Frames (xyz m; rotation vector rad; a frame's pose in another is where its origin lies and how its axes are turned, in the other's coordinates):
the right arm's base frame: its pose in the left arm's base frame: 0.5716 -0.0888 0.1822 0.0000 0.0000 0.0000
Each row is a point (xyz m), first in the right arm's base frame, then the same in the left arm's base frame.
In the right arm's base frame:
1: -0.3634 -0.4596 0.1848
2: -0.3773 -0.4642 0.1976
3: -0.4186 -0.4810 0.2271
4: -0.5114 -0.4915 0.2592
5: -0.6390 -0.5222 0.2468
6: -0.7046 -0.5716 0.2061
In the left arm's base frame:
1: 0.2082 -0.5484 0.3670
2: 0.1943 -0.5530 0.3798
3: 0.1530 -0.5698 0.4093
4: 0.0602 -0.5803 0.4414
5: -0.0674 -0.6110 0.4290
6: -0.1330 -0.6604 0.3883

